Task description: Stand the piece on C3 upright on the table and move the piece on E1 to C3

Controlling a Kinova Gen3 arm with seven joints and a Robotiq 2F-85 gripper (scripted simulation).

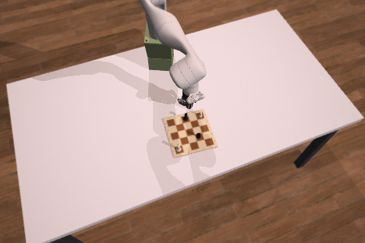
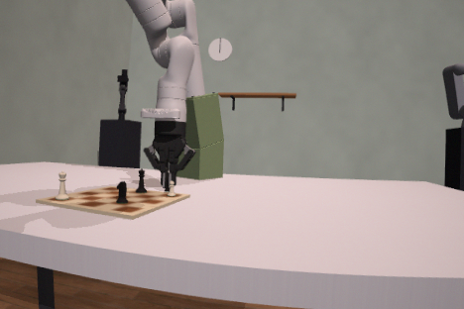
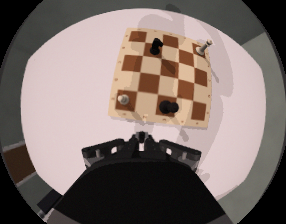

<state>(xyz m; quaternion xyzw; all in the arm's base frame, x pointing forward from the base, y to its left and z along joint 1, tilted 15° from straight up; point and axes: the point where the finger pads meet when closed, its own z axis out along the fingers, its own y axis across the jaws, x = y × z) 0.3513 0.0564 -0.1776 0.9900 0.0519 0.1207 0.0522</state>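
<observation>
Right now the black pawn is 1 cm below my hand. The rest, counted from my hand: white pawn 6 cm ahead, 4 cm to the left, 1 cm below; then black piece 6 cm ahead, 4 cm to the right; then chessboard 14 cm ahead, 4 cm to the right, 3 cm below.
</observation>
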